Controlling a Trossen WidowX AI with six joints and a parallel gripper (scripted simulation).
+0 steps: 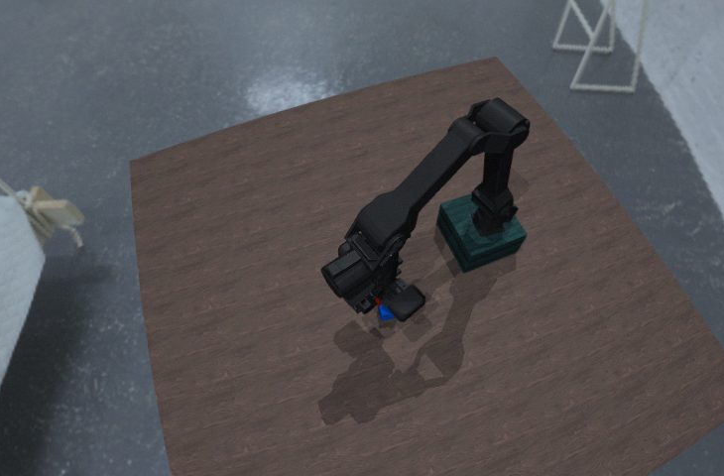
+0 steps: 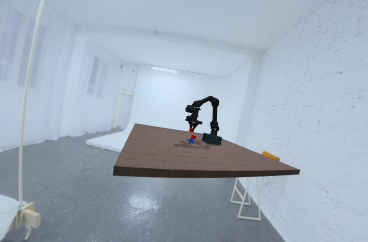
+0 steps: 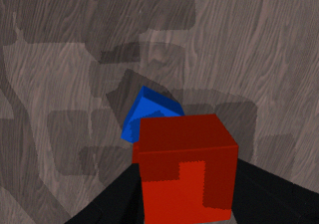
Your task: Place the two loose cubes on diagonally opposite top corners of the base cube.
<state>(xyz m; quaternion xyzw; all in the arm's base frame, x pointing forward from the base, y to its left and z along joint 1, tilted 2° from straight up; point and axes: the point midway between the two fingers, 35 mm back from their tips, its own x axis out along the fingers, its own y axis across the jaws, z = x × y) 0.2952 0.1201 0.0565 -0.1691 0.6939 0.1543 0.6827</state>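
My gripper tip is now 100 mm above the blue base cube and 20 mm past it.
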